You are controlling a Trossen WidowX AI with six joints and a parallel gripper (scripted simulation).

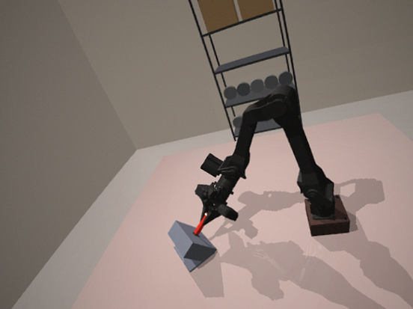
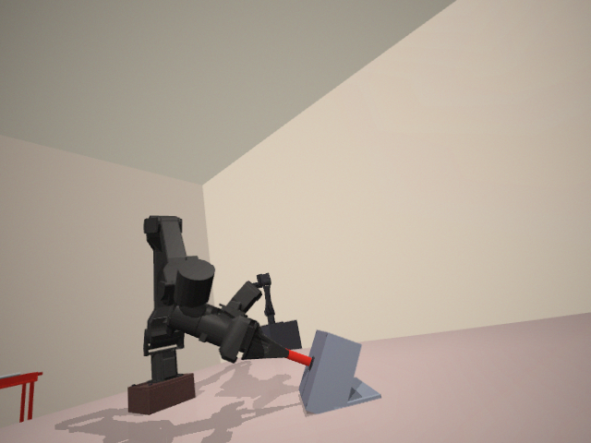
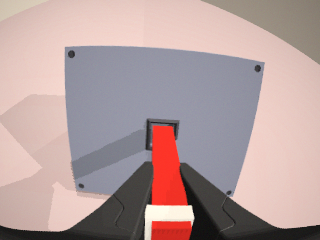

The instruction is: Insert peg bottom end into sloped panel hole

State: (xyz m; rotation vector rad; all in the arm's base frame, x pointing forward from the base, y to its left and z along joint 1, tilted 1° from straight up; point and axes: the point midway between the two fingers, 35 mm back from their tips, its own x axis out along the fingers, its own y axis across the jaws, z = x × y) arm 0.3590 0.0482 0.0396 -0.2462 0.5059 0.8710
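My gripper tip is now 40 mm short of the sloped grey panel, 50 mm to the right of it and 40 mm above it. The rest, counted from my gripper tip: red peg (10 mm behind, 10 mm to the right, 10 mm above).
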